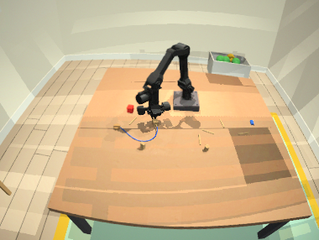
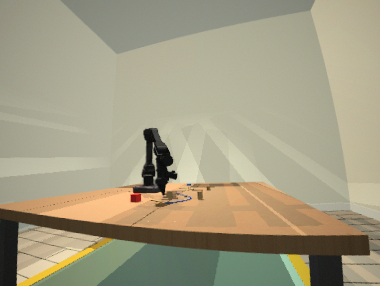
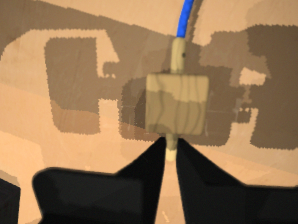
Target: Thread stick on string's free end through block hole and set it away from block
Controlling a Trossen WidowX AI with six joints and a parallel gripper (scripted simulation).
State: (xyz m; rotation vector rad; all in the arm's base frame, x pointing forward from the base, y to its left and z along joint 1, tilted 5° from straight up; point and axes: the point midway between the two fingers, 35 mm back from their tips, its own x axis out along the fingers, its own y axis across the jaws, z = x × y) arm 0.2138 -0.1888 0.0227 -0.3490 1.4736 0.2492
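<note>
My gripper tip is 30 mm short of the wooden block, 10 mm to the right of it and 10 mm below it. The rest, counted from my gripper tip: round wooden button (80 mm ahead, 200 mm to the right); thin wooden stick (40 mm ahead, 20 mm to the left, 10 mm above); red cube (70 mm behind, 150 mm to the right, 10 mm above).
</note>
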